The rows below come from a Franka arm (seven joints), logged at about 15 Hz.
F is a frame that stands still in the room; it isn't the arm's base.
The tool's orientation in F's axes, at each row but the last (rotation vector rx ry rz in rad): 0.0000 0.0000 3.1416; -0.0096 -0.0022 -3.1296; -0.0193 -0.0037 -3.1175; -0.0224 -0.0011 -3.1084; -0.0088 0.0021 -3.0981; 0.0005 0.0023 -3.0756; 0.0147 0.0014 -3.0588; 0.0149 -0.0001 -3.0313; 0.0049 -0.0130 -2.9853; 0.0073 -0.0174 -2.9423; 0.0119 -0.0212 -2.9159
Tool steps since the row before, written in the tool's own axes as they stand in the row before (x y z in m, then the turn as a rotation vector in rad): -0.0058 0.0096 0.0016 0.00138 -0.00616 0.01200; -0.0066 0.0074 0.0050 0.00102 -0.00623 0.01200; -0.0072 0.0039 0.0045 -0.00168 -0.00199 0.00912; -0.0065 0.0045 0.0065 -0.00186 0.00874 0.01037; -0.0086 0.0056 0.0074 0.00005 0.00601 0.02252; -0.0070 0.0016 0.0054 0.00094 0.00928 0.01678; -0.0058 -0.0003 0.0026 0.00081 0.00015 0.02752; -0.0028 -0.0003 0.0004 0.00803 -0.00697 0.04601; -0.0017 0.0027 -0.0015 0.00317 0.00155 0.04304; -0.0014 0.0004 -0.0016 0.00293 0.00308 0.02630; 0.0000 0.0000 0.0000 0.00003 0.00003 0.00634
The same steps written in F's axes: 0.0058 -0.0096 0.0016 -0.00138 0.00616 0.01200; 0.0067 -0.0073 0.0050 -0.00102 0.00623 0.01200; 0.0073 -0.0037 0.0044 0.00174 0.00205 0.00909; 0.0067 -0.0043 0.0064 0.00230 -0.00866 0.01035; 0.0089 -0.0052 0.0073 0.00034 -0.00603 0.02251; 0.0071 -0.0011 0.0054 -0.00033 -0.00935 0.01677; 0.0057 0.0008 0.0027 -0.00106 -0.00025 0.02751; 0.0027 0.0006 0.0004 -0.00920 0.00602 0.04592; 0.0021 -0.0024 -0.0015 -0.00306 -0.00166 0.04304; 0.0015 -0.0001 -0.0016 -0.00242 -0.00330 0.02632; 0.0000 0.0000 0.0000 -0.00008 0.00005 0.00634
